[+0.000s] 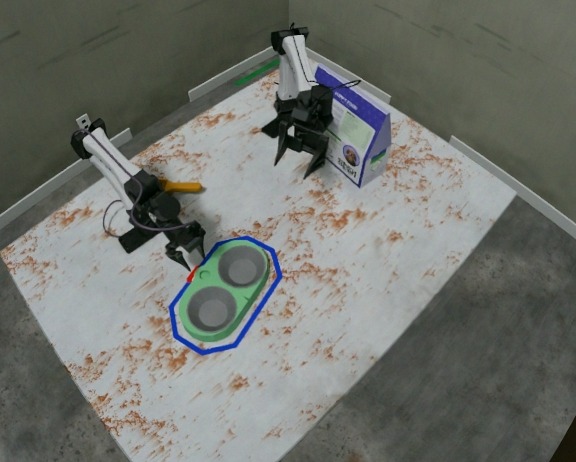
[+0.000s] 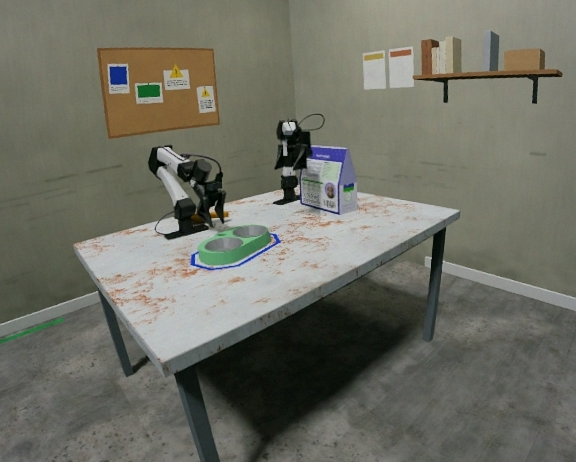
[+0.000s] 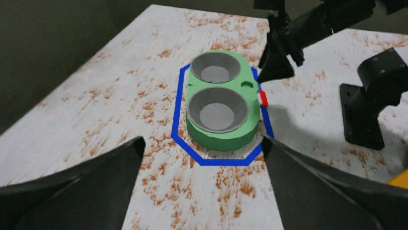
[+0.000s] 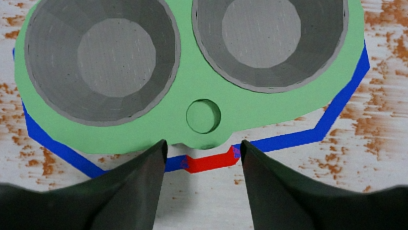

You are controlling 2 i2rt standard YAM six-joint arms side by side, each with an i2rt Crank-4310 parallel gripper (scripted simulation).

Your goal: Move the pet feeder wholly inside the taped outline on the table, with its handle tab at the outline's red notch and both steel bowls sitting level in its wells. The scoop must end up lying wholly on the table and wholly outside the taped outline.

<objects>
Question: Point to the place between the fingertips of the left gripper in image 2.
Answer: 283,169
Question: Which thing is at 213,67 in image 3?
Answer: A steel bowl.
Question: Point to a white puppy food bag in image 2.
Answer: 329,183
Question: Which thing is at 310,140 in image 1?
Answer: The left gripper.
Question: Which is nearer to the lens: the green pet feeder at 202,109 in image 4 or the steel bowl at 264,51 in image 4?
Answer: The green pet feeder.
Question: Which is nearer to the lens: the green pet feeder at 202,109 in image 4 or the steel bowl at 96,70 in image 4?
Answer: The green pet feeder.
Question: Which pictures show the green pet feeder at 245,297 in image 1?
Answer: Image 1, image 2, image 3 and image 4: all of them.
</objects>
